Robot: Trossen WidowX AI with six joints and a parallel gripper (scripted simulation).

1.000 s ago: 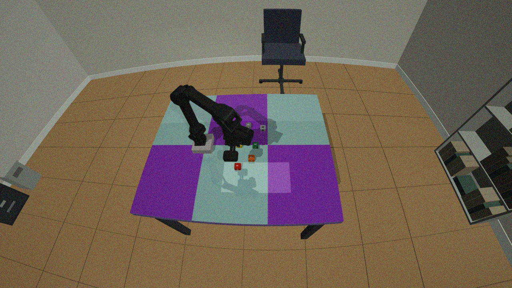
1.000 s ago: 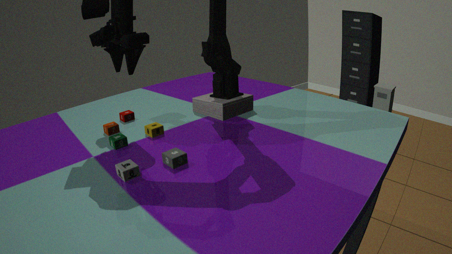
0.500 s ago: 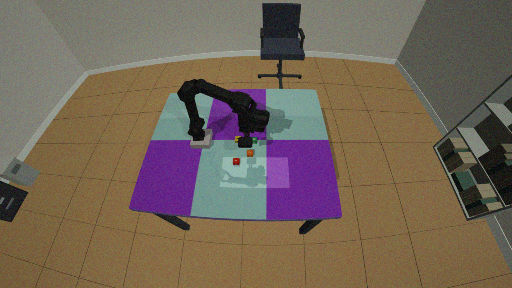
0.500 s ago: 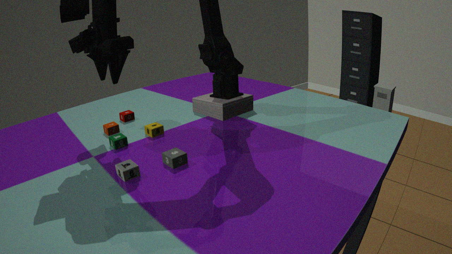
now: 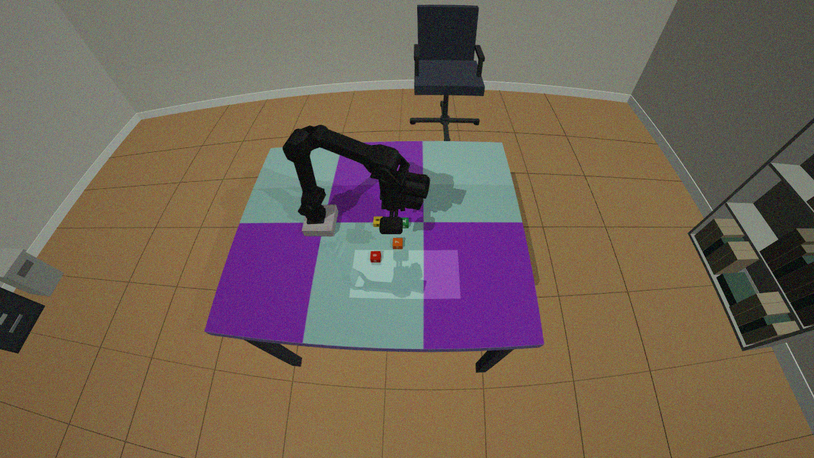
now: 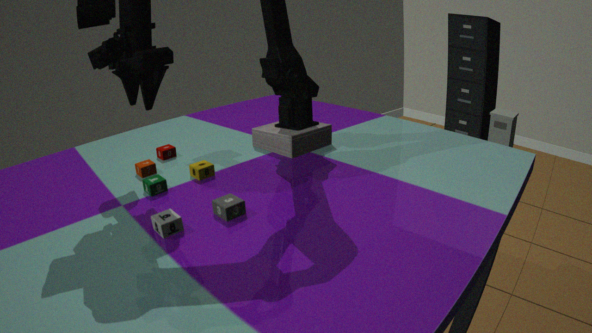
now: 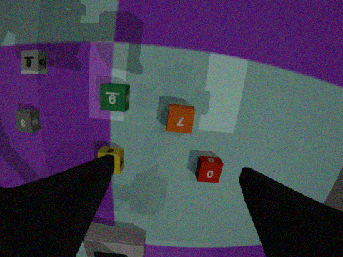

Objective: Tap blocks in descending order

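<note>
My gripper tip is 110 mm above the green block, 80 mm to the right of it and 30 mm short of it. Round my gripper tip: red block marked 0 (110 mm below, 70 mm behind, 50 mm to the right); then yellow 8 block (110 mm below, 90 mm to the left, 70 mm behind); then orange 7 block (110 mm below, 10 mm to the right).
</note>
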